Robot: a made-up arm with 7 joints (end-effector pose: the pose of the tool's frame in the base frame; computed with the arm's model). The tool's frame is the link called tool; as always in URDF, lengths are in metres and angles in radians. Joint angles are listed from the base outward.
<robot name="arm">
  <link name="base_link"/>
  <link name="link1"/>
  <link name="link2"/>
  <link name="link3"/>
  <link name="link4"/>
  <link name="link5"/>
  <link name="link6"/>
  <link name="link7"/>
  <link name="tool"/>
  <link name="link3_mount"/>
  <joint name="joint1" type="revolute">
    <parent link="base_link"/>
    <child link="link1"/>
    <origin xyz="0 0 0.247" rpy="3.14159 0 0"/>
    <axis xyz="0 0 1"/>
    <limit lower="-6.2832" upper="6.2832" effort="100" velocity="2.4"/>
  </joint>
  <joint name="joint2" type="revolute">
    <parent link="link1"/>
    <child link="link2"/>
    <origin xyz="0 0.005 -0.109" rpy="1.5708 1.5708 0"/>
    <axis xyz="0 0 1"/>
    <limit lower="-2.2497" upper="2.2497" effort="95" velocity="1.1"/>
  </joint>
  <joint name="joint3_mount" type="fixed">
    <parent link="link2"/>
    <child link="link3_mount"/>
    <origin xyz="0.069 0 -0.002" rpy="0 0 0"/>
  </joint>
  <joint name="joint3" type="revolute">
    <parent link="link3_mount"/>
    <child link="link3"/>
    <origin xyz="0.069 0 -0.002" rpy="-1.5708 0 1.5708"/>
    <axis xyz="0 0 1"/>
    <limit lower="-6.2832" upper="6.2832" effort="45" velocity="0.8"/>
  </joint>
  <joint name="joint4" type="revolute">
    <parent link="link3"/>
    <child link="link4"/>
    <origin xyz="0 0.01 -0.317" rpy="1.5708 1.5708 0"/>
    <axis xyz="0 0 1"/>
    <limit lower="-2.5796" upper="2.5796" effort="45" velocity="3.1"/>
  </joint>
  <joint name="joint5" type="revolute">
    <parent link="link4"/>
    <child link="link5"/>
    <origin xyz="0.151 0 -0.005" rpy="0 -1.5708 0"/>
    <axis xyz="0 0 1"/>
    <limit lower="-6.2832" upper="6.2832" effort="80" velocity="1"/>
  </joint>
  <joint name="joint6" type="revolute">
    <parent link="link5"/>
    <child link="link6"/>
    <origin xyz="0 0 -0.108" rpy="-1.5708 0 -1.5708"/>
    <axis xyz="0 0 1"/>
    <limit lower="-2.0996" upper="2.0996" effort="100" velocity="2.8"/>
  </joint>
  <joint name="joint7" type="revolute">
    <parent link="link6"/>
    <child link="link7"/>
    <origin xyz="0 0.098 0" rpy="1.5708 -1.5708 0"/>
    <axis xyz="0 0 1"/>
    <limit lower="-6.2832" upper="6.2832" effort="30" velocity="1.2"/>
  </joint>
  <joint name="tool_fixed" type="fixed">
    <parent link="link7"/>
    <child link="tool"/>
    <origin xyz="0 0 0" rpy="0 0 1.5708"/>
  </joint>
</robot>
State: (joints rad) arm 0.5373 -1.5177 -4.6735 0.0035 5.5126 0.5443 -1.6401
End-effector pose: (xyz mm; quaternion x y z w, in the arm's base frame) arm -707.7 366.5 417.2 0.7968 0.2459 0.5081 0.2156
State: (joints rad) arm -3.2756 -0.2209 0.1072 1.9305 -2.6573 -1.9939 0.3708
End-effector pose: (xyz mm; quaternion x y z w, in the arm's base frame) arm -109.5 70.2 689.8 0.3047 0.1773 -0.9227 0.1559
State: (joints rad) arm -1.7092 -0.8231 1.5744 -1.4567 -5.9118 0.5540 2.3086
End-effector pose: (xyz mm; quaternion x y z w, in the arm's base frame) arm -264.8 -460.2 700.5 -0.1161 0.7849 0.3461 0.5006
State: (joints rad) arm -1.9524 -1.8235 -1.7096 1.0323 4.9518 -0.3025 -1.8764
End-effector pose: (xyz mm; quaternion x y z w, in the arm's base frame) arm -40.6 -686.2 197.1 -0.6822 0.2284 -0.1721 0.6730
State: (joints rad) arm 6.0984 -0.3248 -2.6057 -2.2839 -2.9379 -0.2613 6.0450
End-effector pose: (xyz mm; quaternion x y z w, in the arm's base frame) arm 185.9 -104.2 666.8 -0.6468 0.0099 0.7423 0.1749
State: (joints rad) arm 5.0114 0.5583 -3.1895 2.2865 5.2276 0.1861 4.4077
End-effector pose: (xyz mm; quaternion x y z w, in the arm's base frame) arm -10.5 -110.0 677.2 -0.4934 -0.3636 -0.5287 0.5872
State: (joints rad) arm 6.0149 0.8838 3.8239 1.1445 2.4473 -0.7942 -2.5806
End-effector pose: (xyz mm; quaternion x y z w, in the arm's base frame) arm 195.1 230.0 906.3 -0.1313 0.8872 -0.0538 0.4390
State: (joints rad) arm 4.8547 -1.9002 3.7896 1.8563 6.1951 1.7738 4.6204
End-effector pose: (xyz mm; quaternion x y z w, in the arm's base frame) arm -149.8 -209.9 111.2 0.8765 0.1615 -0.3171 0.3244
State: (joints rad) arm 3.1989 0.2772 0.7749 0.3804 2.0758 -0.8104 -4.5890
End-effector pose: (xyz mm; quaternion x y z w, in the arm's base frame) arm -335.7 101.9 1034.0 -0.6304 0.4798 -0.4891 0.3650
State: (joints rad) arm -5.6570 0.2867 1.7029 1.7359 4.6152 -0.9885 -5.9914
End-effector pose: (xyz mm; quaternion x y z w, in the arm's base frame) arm -191.5 -232.9 774.1 -0.3133 0.6682 -0.4001 0.5433
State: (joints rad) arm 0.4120 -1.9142 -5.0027 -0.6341 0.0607 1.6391 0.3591
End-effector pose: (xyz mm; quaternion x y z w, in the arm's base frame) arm -584.2 313.0 76.9 -0.6304 0.3143 -0.3713 0.6049
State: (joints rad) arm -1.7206 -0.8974 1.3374 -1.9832 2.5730 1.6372 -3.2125
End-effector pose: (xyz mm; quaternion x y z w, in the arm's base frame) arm -123.5 -309.1 442.3 -0.2375 -0.2082 0.9486 0.0200
